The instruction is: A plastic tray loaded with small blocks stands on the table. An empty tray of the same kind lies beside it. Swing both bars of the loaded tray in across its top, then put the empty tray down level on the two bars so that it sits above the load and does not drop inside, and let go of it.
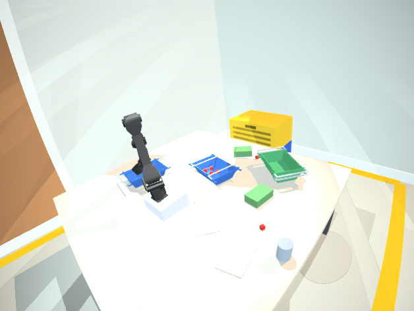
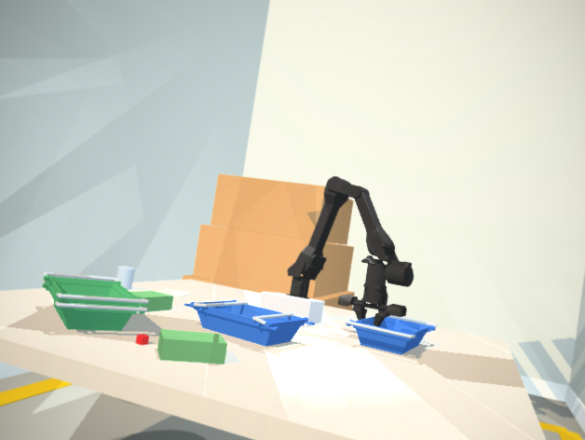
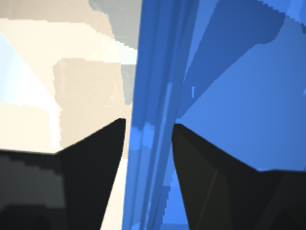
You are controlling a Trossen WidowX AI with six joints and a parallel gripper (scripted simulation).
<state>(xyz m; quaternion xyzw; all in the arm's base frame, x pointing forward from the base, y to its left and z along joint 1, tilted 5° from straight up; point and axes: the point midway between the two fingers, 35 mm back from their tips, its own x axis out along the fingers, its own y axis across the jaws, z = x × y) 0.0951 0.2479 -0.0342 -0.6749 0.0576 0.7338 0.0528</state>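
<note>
My gripper tip is 10 mm short of the blue tray, 70 mm to the right of it and 30 mm below it. Round my gripper tip: pale cylinder (10 mm behind, 830 mm to the right, 20 mm above).
</note>
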